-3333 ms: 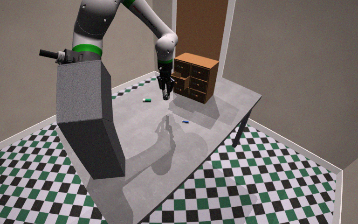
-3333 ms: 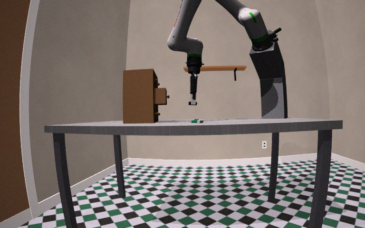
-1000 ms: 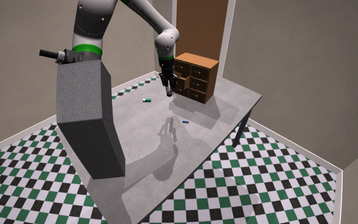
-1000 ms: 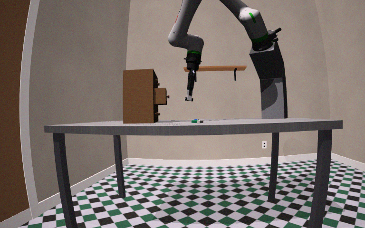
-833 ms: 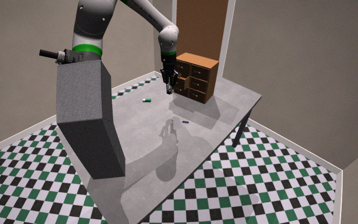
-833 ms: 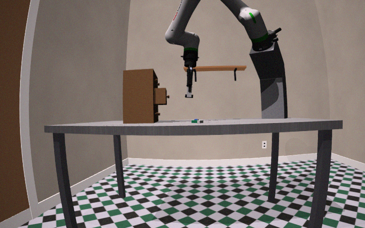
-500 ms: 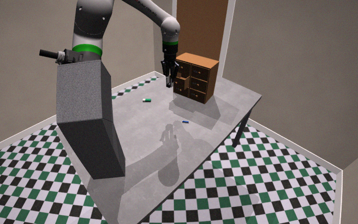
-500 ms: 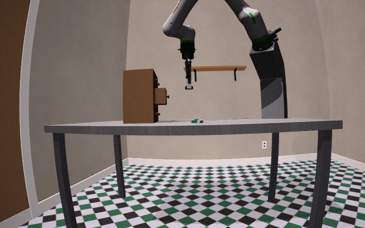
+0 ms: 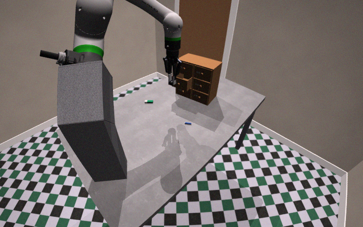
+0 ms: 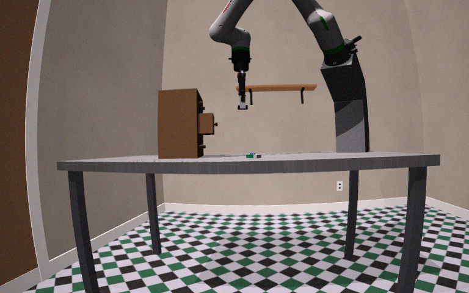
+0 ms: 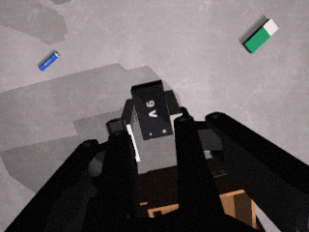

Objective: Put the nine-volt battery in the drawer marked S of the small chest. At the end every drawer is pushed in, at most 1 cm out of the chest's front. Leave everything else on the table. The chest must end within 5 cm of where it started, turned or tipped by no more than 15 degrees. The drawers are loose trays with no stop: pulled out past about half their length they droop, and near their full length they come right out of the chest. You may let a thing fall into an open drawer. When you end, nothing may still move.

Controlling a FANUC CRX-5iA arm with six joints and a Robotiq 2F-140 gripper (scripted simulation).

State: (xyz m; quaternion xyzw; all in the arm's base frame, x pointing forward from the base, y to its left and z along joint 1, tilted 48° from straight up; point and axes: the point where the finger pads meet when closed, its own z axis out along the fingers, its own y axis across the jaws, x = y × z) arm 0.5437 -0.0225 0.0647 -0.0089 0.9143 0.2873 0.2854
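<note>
Right now my hand is 20 mm above the nine-volt battery and 10 mm short of it. Also, from my hand: small blue stick: 250 mm below, 180 mm to the right, 20 mm behind; white eraser-like block: 250 mm below, 200 mm to the left, 70 mm behind.
</note>
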